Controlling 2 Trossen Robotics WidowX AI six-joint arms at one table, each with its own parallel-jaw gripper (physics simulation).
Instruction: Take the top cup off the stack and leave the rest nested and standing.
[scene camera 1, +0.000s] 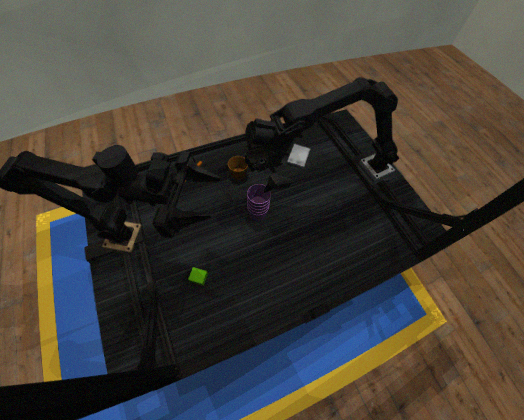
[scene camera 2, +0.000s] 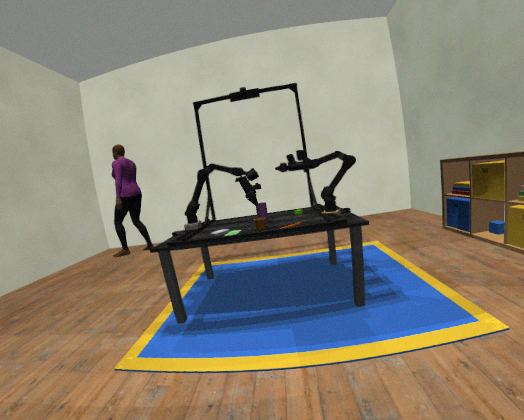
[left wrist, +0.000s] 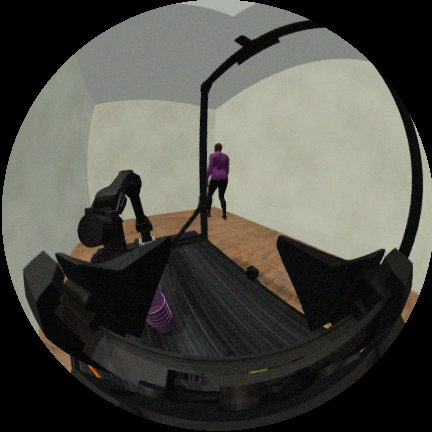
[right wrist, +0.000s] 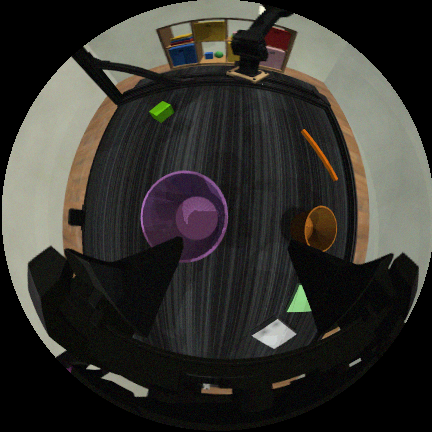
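Where they show: left gripper, fingertip midpoint: (scene camera 1: 215, 196) (scene camera 2: 278, 168) (left wrist: 224, 241); right gripper, fingertip midpoint: (scene camera 1: 258, 181) (scene camera 2: 257, 205) (right wrist: 237, 244); left arm's base, link origin: (scene camera 1: 121, 235) (scene camera 2: 331, 210) (right wrist: 247, 71); right arm's base, link origin: (scene camera 1: 377, 164) (scene camera 2: 192, 222) (left wrist: 146, 239) (right wrist: 192, 383).
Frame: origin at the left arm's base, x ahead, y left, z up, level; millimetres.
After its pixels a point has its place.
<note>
A stack of nested purple cups (scene camera 1: 258, 201) (scene camera 2: 262, 210) (left wrist: 161, 316) stands upright on the table. The right wrist view looks down into its top cup (right wrist: 200, 217) @(x 424, y 173, z 46 mm). My right gripper (scene camera 2: 256, 203) @(x 420, y 218, z 99 mm) (right wrist: 237, 244) @(x 420, y 218, z 99 mm) is open and empty at the stack's top. In the right wrist view one fingertip overlaps the top cup's near rim and the other finger is out to the right; I cannot tell whether the first tip is above the rim or inside it. My left gripper (scene camera 1: 213, 197) @(x 350, y 1, z 324 mm) (scene camera 2: 276, 169) @(x 350, y 1, z 324 mm) (left wrist: 224, 241) @(x 350, y 1, z 324 mm) is open and empty, raised above the table, away from the stack.
An orange cup (scene camera 1: 238, 168) @(x 326, y 356, z -25 mm) (scene camera 2: 260, 224) @(x 310, y 361, z 3 mm) (right wrist: 320, 229) @(x 316, y 360, z -4 mm) stands near the stack. A green block (scene camera 1: 198, 276) @(x 284, y -90, z -1 mm) (right wrist: 161, 111) @(x 288, y -69, z -3 mm), an orange stick (right wrist: 320, 155) @(x 153, y 296, z -22 mm) (scene camera 2: 291, 226) @(x 142, y 297, z -26 mm), a white square (scene camera 1: 299, 155) @(x 560, y 458, z -14 mm) (right wrist: 274, 333) @(x 553, y 453, z -14 mm) and a light green piece (right wrist: 300, 302) @(x 457, y 444, z -19 mm) (scene camera 2: 232, 233) @(x 429, y 483, z -19 mm) lie on the table.
</note>
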